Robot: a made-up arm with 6 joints.
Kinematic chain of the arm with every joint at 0, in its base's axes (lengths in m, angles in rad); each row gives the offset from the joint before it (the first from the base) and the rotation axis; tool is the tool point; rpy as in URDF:
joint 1: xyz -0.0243 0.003 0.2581 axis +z
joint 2: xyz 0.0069 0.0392 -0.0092 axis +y
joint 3: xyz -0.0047 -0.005 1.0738 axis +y
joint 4: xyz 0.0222 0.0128 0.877 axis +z
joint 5: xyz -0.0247 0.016 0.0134 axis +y
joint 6: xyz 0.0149 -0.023 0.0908 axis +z
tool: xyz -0.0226 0.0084 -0.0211 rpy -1.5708 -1.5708 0
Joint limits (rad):
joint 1: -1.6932..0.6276
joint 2: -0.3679..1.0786
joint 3: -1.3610..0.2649
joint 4: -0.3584..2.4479
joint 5: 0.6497..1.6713
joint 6: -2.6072..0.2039
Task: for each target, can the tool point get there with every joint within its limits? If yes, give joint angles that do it. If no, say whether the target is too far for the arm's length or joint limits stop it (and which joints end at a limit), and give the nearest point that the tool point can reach.
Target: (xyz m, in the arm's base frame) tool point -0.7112 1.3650 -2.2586
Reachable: no: too far | nearest point -0.6017 1.1479 1.0830 | short by 3.350 m
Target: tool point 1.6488 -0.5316 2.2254
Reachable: no: too far | nearest point 1.2616 -0.4079 1.7662 | short by 0.613 m
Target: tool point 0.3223 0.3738 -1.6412
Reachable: no: joint limits stop it (at a limit: joint 1, joint 2, joint 3, joint 5, joint 6) | nearest point 1.3952 1.0920 0.8895 | short by 2.841 m
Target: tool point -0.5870 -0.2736 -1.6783
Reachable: no: joint limits stop it (at a limit: joint 2, joint 3, joint 4) | nearest point -1.1502 -0.5505 1.0852 | short by 2.834 m
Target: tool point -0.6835 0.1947 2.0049
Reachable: yes | joints -0.1465 -0.1190 -0.5715 1.4628 1.5620 -0.8101
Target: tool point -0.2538 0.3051 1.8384
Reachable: yes | joints -0.6718 0.3024 -1.2196 1.1735 1.5526 -0.6321
